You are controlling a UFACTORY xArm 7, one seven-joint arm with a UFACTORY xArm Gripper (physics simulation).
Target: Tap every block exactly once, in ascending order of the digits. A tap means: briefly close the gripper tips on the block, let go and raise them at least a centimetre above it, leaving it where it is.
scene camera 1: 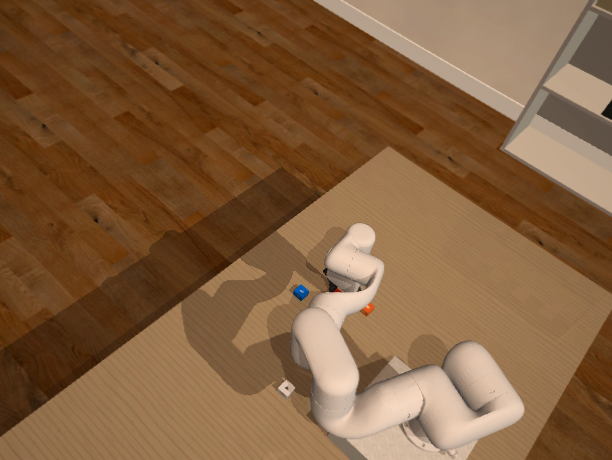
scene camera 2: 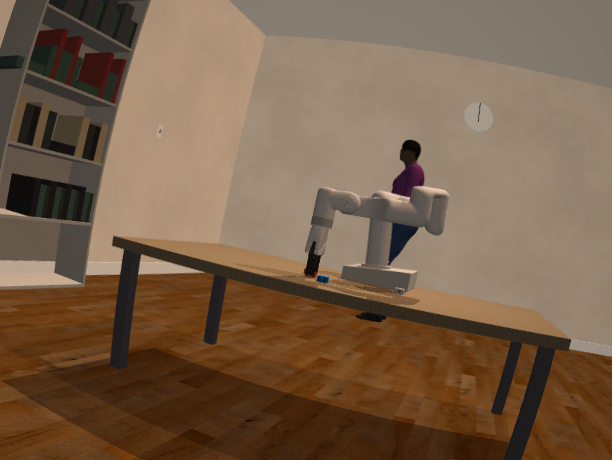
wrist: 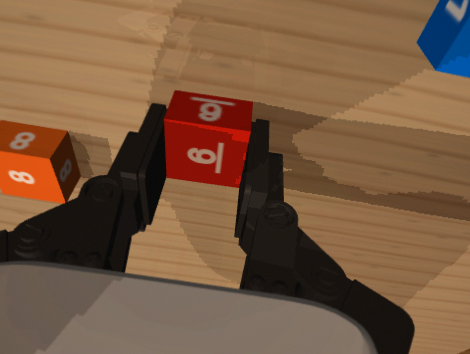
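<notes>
A red block (scene camera 1: 337, 290) (scene camera 2: 307, 274) (wrist: 205, 153) with an underlined 6 sits between the fingertips. My gripper (scene camera 2: 312, 271) (wrist: 209, 138) is shut on this red block, a black finger against each side, down at table height. An orange block (scene camera 1: 367, 309) (wrist: 26, 175) with an 8 lies left of the fingers in the wrist view. A blue block (scene camera 1: 301, 292) (scene camera 2: 323, 279) (wrist: 452, 42) is at the upper right there, its digit partly cut off. A white block (scene camera 1: 286, 388) (scene camera 2: 399, 290) with a dark mark lies near the robot base; its digit is too small to read.
The wooden table (scene camera 1: 150, 400) (scene camera 2: 500, 315) carries the robot base (scene camera 2: 380, 276). The arm (scene camera 1: 325, 350) (scene camera 2: 350, 202) reaches over the table and partly hides the red block in scene camera 1. A bookshelf (scene camera 2: 75, 161) stands at the left and a person (scene camera 2: 411, 175) behind the arm.
</notes>
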